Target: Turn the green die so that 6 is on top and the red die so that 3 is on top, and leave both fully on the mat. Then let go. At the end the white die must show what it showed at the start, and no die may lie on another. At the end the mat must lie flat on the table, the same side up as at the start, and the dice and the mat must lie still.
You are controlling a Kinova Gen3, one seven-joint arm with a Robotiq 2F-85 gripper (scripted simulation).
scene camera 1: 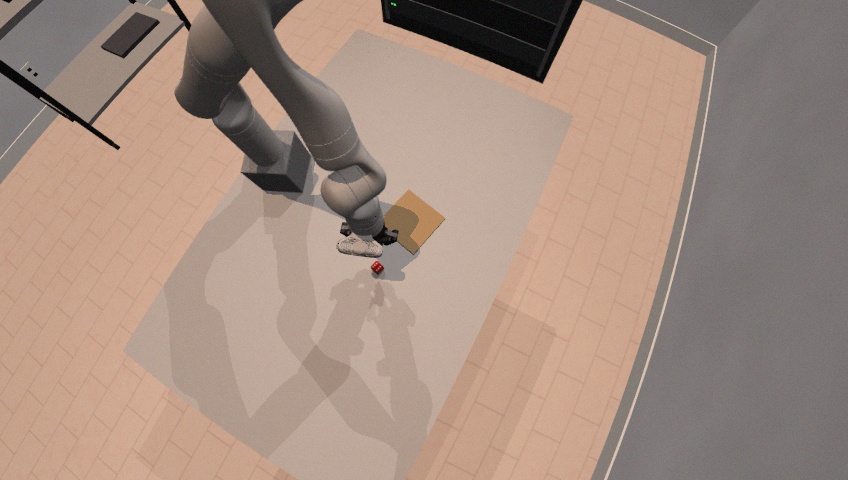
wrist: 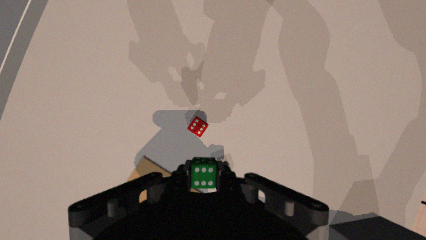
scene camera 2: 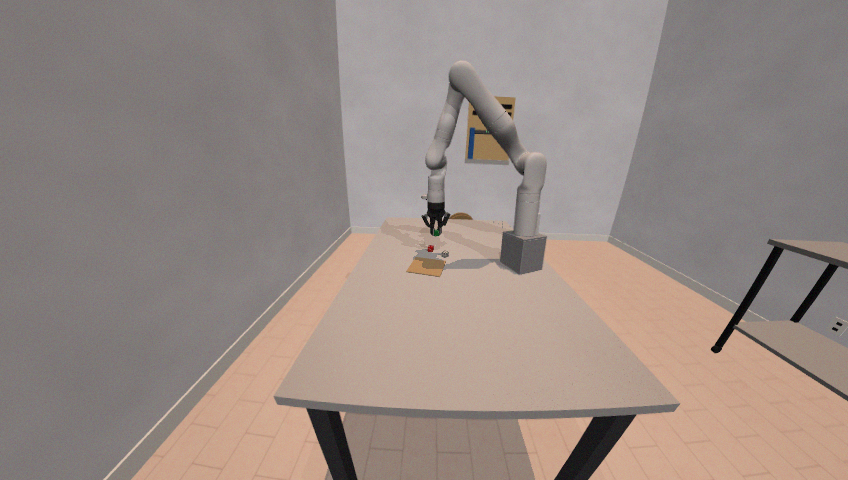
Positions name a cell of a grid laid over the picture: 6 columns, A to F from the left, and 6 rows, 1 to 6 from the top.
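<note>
You can see the gripper (wrist: C5), and there's a tan mat (scene camera 1: C3) as well.
</note>
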